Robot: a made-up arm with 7 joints.
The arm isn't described. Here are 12 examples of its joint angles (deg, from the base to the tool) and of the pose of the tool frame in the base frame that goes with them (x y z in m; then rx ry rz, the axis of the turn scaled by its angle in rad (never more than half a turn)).
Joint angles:
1: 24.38 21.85 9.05 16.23 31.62 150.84 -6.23
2: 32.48 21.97 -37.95 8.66 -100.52 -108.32 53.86
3: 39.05 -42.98 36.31 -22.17 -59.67 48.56 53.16
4: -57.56 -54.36 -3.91 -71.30 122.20 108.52 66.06
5: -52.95 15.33 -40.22 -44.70 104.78 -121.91 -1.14
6: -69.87 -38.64 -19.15 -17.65 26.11 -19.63 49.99
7: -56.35 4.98 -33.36 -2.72 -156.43 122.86 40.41
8: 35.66 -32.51 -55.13 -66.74 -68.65 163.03 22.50
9: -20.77 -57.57 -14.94 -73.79 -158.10 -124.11 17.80
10: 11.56 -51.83 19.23 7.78 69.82 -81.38 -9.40
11: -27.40 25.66 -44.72 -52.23 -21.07 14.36 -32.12
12: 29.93 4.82 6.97 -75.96 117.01 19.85 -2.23
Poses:
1: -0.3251 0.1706 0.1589 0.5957 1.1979 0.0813
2: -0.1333 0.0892 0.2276 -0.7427 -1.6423 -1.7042
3: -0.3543 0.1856 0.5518 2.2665 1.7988 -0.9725
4: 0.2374 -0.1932 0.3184 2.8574 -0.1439 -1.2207
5: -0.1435 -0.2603 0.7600 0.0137 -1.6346 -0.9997
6: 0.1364 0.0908 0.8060 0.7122 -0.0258 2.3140
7: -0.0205 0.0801 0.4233 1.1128 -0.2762 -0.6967
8: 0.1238 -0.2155 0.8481 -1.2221 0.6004 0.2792
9: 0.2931 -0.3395 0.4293 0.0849 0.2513 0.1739
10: -0.2310 0.3043 0.7465 -0.8062 -1.3139 -2.6162
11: -0.2726 -0.2108 0.4189 1.2187 -0.0993 -0.9638
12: -0.2150 -0.3922 0.7571 -0.5757 -0.2511 -1.5840
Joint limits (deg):
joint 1: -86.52..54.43
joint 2: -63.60..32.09
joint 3: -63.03..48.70
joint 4: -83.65..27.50
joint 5: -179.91..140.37
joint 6: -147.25..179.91
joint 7: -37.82..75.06
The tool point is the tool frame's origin. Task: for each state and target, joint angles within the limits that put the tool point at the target. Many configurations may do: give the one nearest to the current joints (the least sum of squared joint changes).
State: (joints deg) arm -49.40 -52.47 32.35 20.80 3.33 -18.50 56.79
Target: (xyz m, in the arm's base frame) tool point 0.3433 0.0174 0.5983
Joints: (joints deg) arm -59.74 -53.87 39.22 -3.45 2.83 -37.88 62.17
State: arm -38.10 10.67 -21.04 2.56 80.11 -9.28 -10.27
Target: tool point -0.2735 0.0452 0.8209
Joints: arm -44.83 -3.55 -20.42 -28.90 76.49 -26.73 8.11
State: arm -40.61 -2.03 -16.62 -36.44 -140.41 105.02 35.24
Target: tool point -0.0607 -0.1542 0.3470
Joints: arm -34.07 5.50 -12.34 -62.46 -119.75 122.12 36.30
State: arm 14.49 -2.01 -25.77 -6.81 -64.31 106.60 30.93
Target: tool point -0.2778 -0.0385 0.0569
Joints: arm 18.27 -4.40 -54.64 9.52 -34.63 100.02 34.87
